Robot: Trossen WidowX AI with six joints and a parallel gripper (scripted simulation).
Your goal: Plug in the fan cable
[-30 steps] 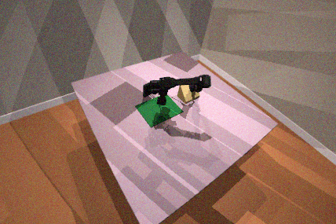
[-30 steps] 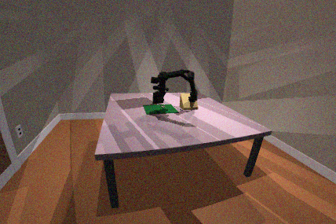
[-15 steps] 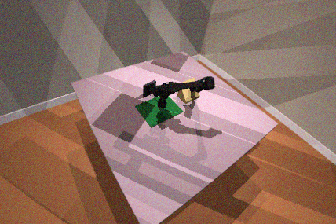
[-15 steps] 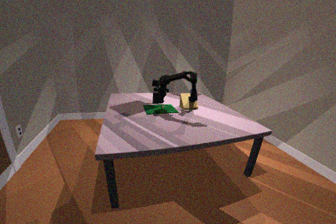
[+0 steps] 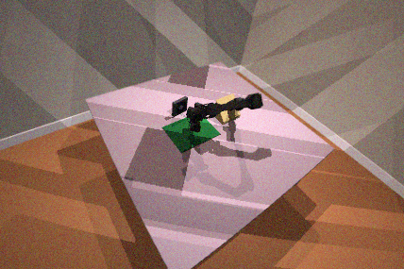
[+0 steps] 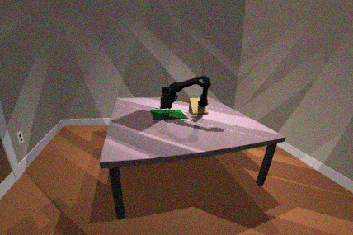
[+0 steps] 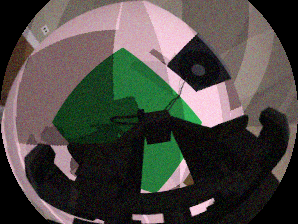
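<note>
The green board is 10 mm to the left of my gripper tip and 90 mm below it. From my gripper tip the other things lie so: four-pin header: 40 mm behind, 20 mm to the right, 70 mm below; then dark plug: 10 mm behind, 10 mm to the left; then black fan: 30 mm behind, 170 mm to the right, 10 mm below.
</note>
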